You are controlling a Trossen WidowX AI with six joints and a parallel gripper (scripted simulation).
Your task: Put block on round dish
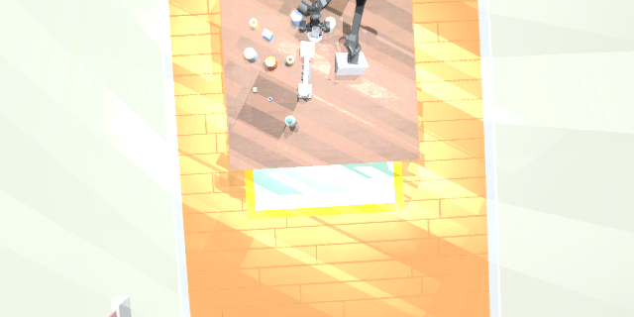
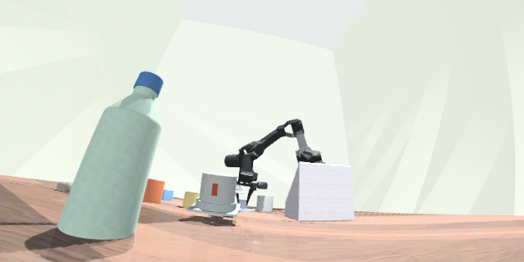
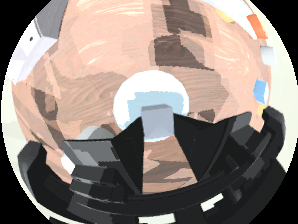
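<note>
My gripper tip is right at the pale block. Round my gripper tip: small balance 5 cm ahead, 26 cm to the left, 1 cm above; round white dish 2 cm below; blue-based cup 11 cm ahead, 7 cm to the right, 2 cm above.
</note>
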